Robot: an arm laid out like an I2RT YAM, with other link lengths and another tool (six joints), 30 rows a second.
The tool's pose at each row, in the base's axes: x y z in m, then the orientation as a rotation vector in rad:
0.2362 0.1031 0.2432 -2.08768 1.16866 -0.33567
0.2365 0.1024 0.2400 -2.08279 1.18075 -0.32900
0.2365 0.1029 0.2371 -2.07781 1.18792 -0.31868
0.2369 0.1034 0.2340 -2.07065 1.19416 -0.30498
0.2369 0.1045 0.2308 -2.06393 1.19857 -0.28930
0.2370 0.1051 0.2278 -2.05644 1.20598 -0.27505
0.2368 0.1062 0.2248 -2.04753 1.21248 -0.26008
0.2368 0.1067 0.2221 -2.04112 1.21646 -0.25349
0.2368 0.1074 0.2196 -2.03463 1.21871 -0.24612
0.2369 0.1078 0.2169 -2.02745 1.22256 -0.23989
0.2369 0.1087 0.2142 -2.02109 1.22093 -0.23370
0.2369 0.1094 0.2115 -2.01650 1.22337 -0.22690
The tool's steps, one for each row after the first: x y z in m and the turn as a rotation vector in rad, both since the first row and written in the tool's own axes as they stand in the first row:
0.0011 0.0023 0.0021 -0.00267 -0.00010 0.01103
0.0010 0.0041 0.0044 -0.00429 -0.00484 0.02031
0.0012 0.0058 0.0071 -0.00472 -0.01268 0.03101
0.0006 0.0076 0.0099 -0.00537 -0.02257 0.04104
0.0005 0.0095 0.0123 -0.00633 -0.03027 0.05274
-0.0002 0.0113 0.0149 -0.00605 -0.03912 0.06477
-0.0003 0.0130 0.0170 -0.00442 -0.04301 0.07183
-0.0006 0.0145 0.0191 -0.00226 -0.04821 0.07818
-0.0006 0.0161 0.0213 0.00010 -0.05206 0.08543
-0.0010 0.0177 0.0236 0.00409 -0.05823 0.08918
-0.0013 0.0193 0.0259 0.00475 -0.06258 0.09463

